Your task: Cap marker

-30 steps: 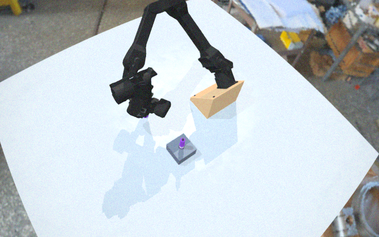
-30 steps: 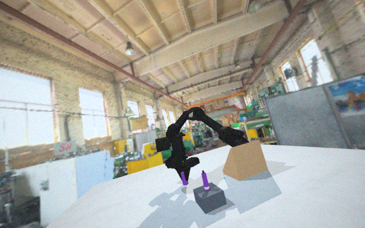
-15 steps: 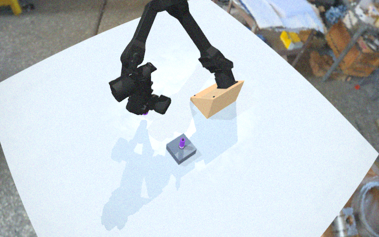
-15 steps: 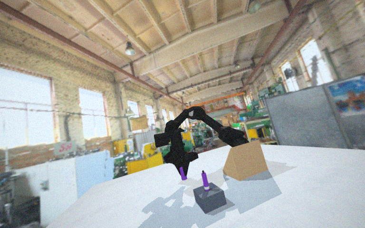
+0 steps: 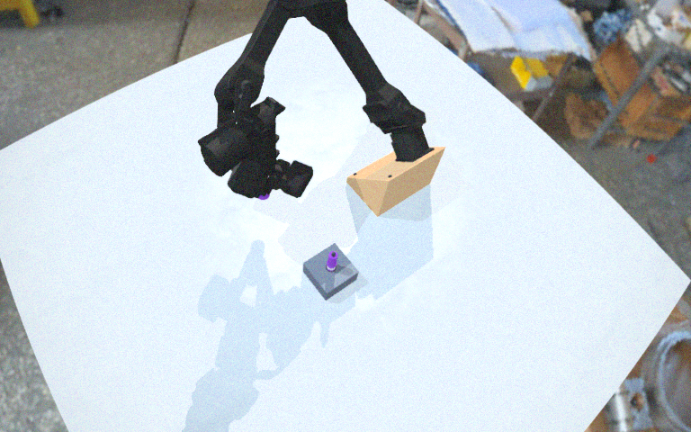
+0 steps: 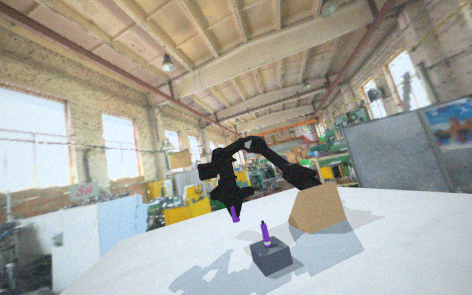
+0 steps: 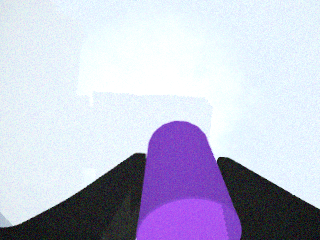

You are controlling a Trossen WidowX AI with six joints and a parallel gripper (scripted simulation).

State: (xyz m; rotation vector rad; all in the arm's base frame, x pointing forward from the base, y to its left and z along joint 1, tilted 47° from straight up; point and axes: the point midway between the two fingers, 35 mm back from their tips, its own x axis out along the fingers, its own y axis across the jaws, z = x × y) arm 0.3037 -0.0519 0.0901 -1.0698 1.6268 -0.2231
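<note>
Now: gripper tip 200 mm to the right of the grey holder block, 60 mm above it and 30 mm past it. Round my gripper tip: purple cap (10 mm above).
</note>
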